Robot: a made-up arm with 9 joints. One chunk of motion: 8 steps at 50 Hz.
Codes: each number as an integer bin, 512 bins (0 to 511) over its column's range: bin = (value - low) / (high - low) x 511, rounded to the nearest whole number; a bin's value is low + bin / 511 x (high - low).
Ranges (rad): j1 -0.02..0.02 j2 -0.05..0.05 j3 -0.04..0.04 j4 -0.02..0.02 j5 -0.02..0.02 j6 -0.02..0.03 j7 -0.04..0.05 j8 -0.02..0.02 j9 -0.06..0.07
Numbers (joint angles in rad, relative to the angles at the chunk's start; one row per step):
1: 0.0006 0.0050 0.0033 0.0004 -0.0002 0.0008 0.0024 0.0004 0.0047
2: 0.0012 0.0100 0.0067 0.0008 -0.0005 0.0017 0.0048 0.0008 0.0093
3: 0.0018 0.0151 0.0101 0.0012 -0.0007 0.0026 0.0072 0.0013 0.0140
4: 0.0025 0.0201 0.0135 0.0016 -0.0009 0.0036 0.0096 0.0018 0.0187
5: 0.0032 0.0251 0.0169 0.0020 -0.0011 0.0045 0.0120 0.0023 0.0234
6: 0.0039 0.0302 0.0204 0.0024 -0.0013 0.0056 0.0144 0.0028 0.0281
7: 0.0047 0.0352 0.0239 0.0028 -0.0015 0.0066 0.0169 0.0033 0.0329
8: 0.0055 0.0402 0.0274 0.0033 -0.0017 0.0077 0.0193 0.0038 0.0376
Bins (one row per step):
1: 263 281 277 261 253 213 241 261 254
2: 271 307 298 266 249 222 254 266 272
3: 278 333 320 271 247 231 268 272 291
4: 287 358 342 276 244 241 282 278 309
5: 296 384 363 281 241 250 295 285 328
6: 305 410 386 286 239 262 309 291 346
7: 316 435 408 291 236 272 323 298 365
8: 326 461 431 298 234 283 337 304 384

